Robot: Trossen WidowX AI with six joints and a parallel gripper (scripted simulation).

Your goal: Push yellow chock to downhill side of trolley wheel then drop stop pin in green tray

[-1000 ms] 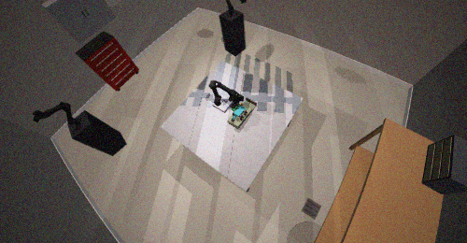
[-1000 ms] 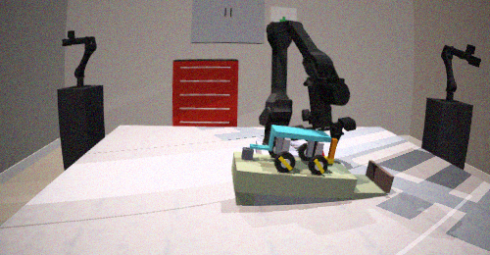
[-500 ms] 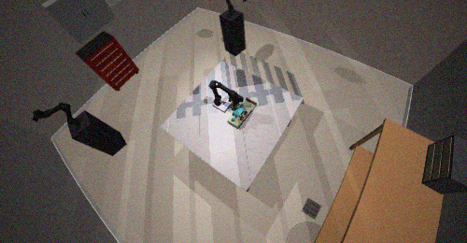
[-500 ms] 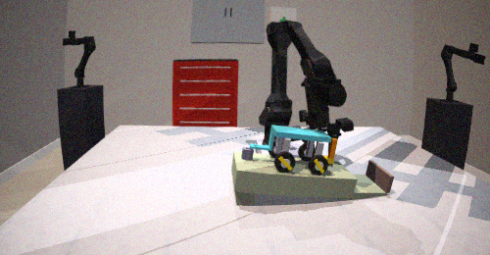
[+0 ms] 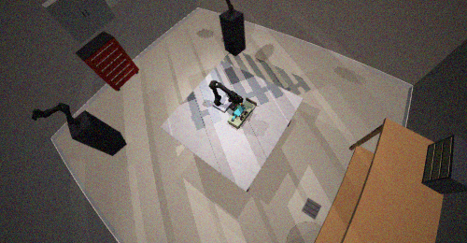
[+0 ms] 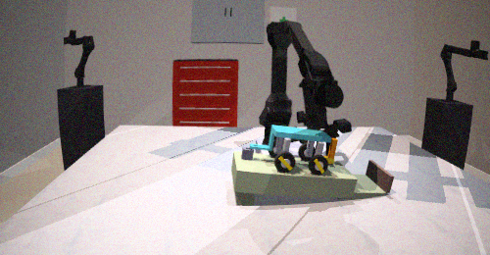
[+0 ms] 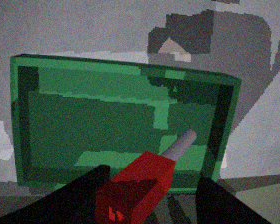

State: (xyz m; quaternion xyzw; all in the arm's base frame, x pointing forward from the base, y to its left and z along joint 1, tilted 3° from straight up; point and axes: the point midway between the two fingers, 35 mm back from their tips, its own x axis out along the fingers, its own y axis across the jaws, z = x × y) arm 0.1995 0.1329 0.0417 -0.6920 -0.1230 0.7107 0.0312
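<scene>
Right now my gripper tip is 60 mm above the green tray, 10 mm to the left of it and 10 mm past it. Also, from my gripper tip: red-headed stop pin 10 mm below; pale green ramp 120 mm ahead, 80 mm to the right; yellow chock 60 mm ahead, 30 mm above.
</scene>
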